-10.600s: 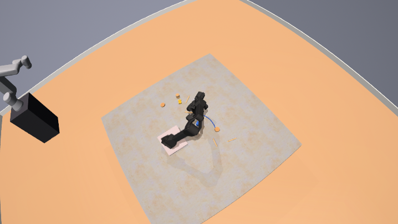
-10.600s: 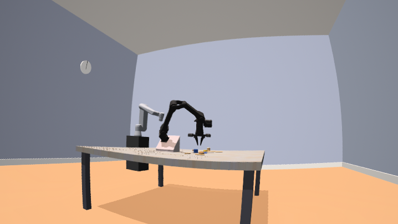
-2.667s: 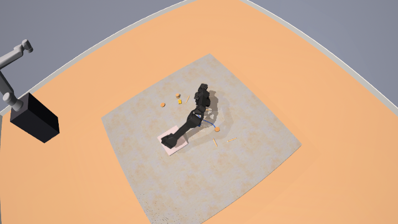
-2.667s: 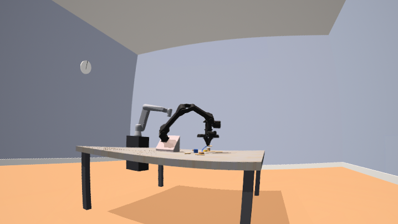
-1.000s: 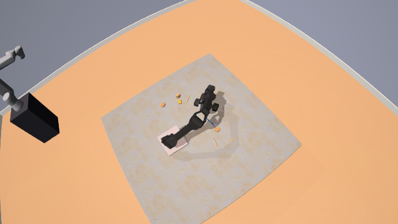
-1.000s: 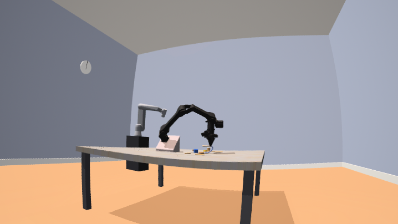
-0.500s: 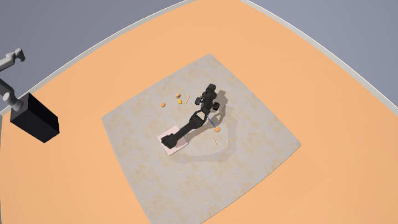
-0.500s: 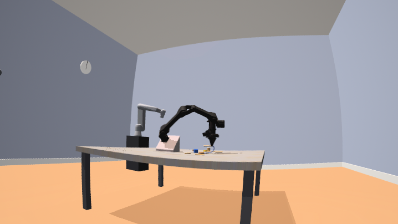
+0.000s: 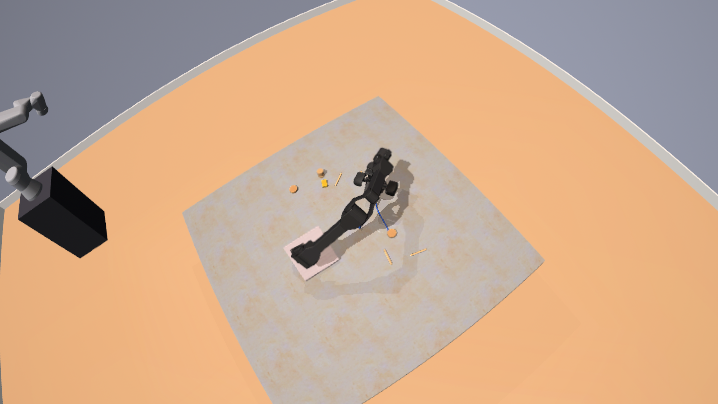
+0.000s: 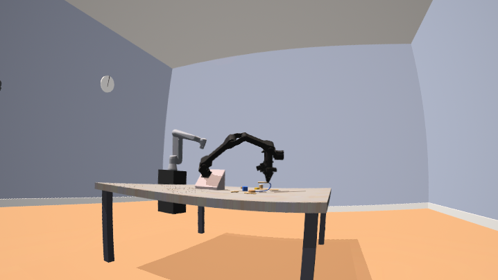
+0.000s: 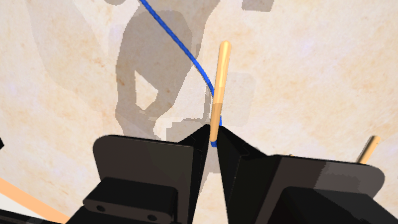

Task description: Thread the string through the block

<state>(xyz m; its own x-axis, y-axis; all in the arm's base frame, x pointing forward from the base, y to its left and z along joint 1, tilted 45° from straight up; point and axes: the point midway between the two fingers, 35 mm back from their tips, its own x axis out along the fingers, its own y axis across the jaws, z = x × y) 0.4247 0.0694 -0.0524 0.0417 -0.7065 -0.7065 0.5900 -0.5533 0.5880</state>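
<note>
My gripper tip is 14 cm past the blue block, 6 cm to the left of it and 4 cm above it. Round my gripper tip: thin wooden stick (1 cm behind, 1 cm to the right); round wooden button (4 cm behind, 18 cm to the right, 5 cm below); yellow block (16 cm behind, 23 cm to the left, 5 cm below).
</note>
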